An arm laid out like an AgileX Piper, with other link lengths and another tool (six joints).
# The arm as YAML. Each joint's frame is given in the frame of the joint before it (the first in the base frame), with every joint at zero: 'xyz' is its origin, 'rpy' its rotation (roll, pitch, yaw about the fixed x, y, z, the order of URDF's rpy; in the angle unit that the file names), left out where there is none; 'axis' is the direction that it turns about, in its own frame. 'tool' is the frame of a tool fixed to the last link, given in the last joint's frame.
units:
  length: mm
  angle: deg
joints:
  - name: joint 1
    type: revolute
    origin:
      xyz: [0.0, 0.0, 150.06]
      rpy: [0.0, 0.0, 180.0]
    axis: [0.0, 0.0, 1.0]
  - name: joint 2
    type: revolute
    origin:
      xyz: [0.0, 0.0, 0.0]
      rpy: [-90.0, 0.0, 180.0]
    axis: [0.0, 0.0, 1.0]
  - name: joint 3
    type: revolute
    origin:
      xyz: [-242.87, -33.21, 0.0]
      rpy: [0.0, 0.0, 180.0]
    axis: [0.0, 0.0, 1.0]
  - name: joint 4
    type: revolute
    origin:
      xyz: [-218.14, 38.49, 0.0]
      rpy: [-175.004, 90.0, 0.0]
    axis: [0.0, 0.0, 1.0]
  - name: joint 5
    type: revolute
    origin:
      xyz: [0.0, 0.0, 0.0]
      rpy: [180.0, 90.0, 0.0]
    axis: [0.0, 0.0, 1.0]
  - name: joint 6
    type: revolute
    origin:
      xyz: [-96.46, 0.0, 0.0]
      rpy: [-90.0, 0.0, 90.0]
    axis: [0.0, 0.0, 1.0]
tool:
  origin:
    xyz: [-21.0, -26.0, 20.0]
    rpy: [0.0, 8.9, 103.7]
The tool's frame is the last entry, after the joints.
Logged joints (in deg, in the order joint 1, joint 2, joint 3, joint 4, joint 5, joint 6), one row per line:
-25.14 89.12 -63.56 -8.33 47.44 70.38
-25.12 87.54 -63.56 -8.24 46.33 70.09
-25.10 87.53 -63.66 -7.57 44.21 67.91
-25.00 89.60 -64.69 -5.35 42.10 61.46
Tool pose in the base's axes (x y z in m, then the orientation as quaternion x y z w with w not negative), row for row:
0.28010 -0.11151 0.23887 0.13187 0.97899 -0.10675 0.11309
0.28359 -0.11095 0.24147 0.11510 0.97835 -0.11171 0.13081
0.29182 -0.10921 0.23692 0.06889 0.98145 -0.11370 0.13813
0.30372 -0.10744 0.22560 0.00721 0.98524 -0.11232 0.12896
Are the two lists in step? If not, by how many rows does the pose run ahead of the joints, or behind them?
The pose runs 1 row ahead of the joints: the pose in row i belongs to the joints in row i + 1.
